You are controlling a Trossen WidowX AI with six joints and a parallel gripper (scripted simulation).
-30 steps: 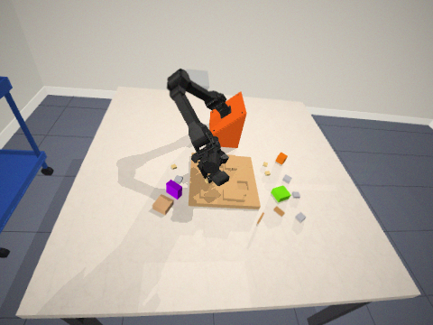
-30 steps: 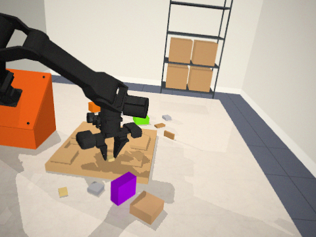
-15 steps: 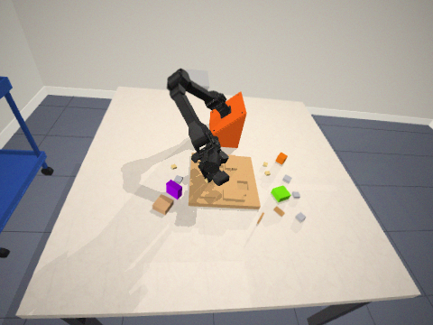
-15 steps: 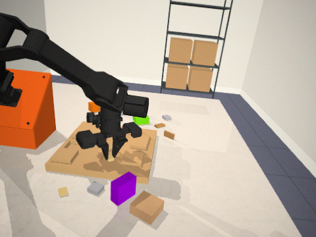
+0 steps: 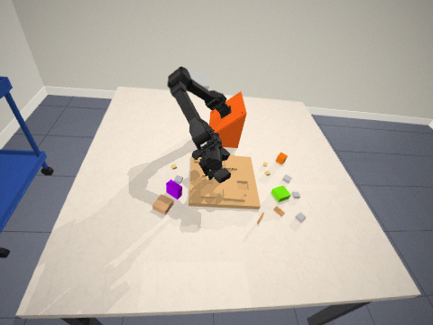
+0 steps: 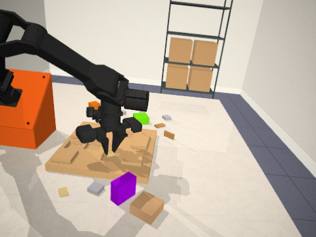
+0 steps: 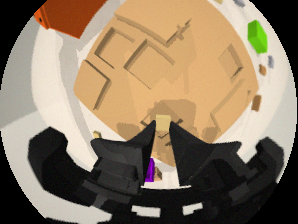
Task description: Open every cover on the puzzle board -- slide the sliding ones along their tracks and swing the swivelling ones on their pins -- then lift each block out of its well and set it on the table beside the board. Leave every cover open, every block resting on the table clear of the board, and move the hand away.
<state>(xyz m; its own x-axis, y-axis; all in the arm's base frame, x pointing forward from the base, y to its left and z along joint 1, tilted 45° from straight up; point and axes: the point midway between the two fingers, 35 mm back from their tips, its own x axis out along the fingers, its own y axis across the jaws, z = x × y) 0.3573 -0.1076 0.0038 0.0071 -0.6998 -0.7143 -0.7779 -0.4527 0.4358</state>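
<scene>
My gripper tip is now 20 mm past the tan puzzle board, 50 mm to the right of it and 10 mm above it. The rest, counted from my gripper tip: green block 50 mm ahead, 320 mm to the left, 20 mm below; grey piece 130 mm to the right, 30 mm below; purple block 70 mm ahead, 140 mm to the right.
</scene>
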